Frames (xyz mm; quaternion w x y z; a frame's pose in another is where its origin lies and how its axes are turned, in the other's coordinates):
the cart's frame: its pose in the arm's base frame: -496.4 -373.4 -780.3 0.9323 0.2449 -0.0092 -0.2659
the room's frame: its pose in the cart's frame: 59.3 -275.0 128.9 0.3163 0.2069 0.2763 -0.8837
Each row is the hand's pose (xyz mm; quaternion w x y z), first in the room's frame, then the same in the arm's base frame.
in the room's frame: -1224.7 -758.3 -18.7 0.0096 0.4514 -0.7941 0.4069
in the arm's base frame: 95.2 -490.2 449.4 0.5128 -0.4878 -0.5270 -0.4705
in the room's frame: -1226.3 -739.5 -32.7 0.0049 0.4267 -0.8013 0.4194
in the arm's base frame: 110.4 -493.0 431.7 0.5349 -0.4905 -0.5127 -0.4587
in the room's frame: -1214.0 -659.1 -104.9 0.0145 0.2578 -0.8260 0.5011
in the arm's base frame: 168.1 -491.2 339.6 0.6732 -0.4759 -0.3962 -0.4042
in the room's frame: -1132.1 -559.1 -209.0 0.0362 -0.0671 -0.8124 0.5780
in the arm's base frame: 198.2 -460.7 179.2 0.8467 -0.4287 -0.1417 -0.2816
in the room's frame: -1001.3 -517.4 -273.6 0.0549 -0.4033 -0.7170 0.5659
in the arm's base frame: 150.4 -406.6 45.8 0.9154 -0.3511 0.1533 -0.1239
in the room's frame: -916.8 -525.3 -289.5 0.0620 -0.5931 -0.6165 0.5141
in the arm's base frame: 93.6 -367.2 -5.9 0.8970 -0.2881 0.3348 -0.0161
